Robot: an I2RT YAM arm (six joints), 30 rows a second.
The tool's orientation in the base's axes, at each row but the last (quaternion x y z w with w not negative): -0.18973 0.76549 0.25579 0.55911; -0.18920 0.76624 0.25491 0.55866; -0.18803 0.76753 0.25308 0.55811; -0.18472 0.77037 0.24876 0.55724; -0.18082 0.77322 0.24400 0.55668; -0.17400 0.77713 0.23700 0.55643; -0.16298 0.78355 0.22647 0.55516; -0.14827 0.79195 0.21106 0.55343; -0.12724 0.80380 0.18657 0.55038; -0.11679 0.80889 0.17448 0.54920; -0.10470 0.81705 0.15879 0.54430; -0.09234 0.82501 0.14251 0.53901
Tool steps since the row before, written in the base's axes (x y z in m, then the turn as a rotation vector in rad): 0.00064 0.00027 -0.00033 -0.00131 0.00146 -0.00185; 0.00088 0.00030 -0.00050 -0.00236 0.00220 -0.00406; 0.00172 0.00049 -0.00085 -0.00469 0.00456 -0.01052; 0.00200 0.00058 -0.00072 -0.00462 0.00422 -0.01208; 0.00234 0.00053 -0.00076 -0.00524 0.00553 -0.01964; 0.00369 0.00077 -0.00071 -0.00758 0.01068 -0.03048; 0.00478 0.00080 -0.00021 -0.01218 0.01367 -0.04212; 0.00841 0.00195 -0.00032 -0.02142 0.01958 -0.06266; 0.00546 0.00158 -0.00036 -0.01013 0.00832 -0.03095; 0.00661 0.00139 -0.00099 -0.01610 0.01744 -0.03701; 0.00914 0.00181 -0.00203 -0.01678 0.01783 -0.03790; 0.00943 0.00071 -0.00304 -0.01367 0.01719 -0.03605
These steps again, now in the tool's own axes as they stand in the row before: 0.00012 -0.00021 0.00073 0.00215 0.00159 0.00034; 0.00021 -0.00036 0.00097 0.00457 0.00239 0.00053; 0.00028 -0.00074 0.00181 0.01142 0.00445 0.00178; 0.00006 -0.00078 0.00206 0.01289 0.00386 0.00203; -0.00002 -0.00099 0.00231 0.02025 0.00394 0.00428; -0.00051 -0.00146 0.00351 0.03123 0.00756 0.00825; -0.00138 -0.00178 0.00429 0.04372 0.01039 0.00946; -0.00259 -0.00230 0.00791 0.06618 0.01635 0.01102; -0.00164 -0.00088 0.00538 0.03253 0.00668 0.00522; -0.00152 -0.00140 0.00651 0.04039 0.01633 0.00594; -0.00165 -0.00176 0.00923 0.04147 0.01680 0.00582; -0.00101 -0.00263 0.00953 0.03853 0.01549 0.00759
